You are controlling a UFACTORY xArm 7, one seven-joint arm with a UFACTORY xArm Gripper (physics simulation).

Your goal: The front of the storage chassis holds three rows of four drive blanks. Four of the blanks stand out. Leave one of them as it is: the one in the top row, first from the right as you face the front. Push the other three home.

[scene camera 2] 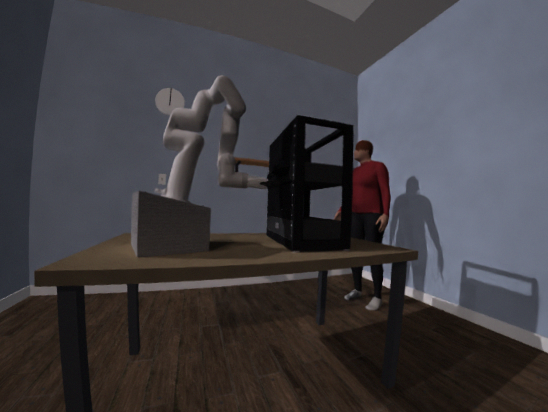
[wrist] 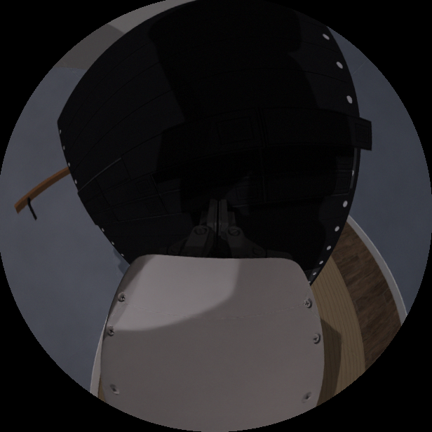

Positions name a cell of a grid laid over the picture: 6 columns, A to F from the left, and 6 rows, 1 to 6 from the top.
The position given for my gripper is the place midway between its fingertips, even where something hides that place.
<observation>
In view: my gripper (wrist: D3) and a black storage rack (scene camera 2: D3).
The black storage rack is seen too in the wrist view (wrist: C2).
</observation>
